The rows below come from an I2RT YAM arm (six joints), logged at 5 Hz.
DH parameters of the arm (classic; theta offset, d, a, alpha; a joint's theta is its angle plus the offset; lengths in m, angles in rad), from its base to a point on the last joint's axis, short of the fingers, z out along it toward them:
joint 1: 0 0.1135 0.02 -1.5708
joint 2: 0 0 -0.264 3.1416
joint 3: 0.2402 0 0.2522 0
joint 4: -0.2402 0 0.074 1.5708
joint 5: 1.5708 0 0 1.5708
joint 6: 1.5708 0.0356 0 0
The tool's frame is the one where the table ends.
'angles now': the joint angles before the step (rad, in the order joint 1, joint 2, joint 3, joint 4, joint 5, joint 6). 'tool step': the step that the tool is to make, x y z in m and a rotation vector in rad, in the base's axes. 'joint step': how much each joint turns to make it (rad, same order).
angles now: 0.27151, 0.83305, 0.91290, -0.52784, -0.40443, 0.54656
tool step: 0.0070, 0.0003, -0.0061, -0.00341, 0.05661, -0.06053
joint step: 0.00013, 0.02996, 0.00006, -0.01039, 0.04876, 0.04090
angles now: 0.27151, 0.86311, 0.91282, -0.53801, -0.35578, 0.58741
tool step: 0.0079, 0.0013, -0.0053, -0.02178, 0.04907, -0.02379
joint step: -0.00026, 0.04107, 0.01132, -0.02166, 0.02433, 0.00504
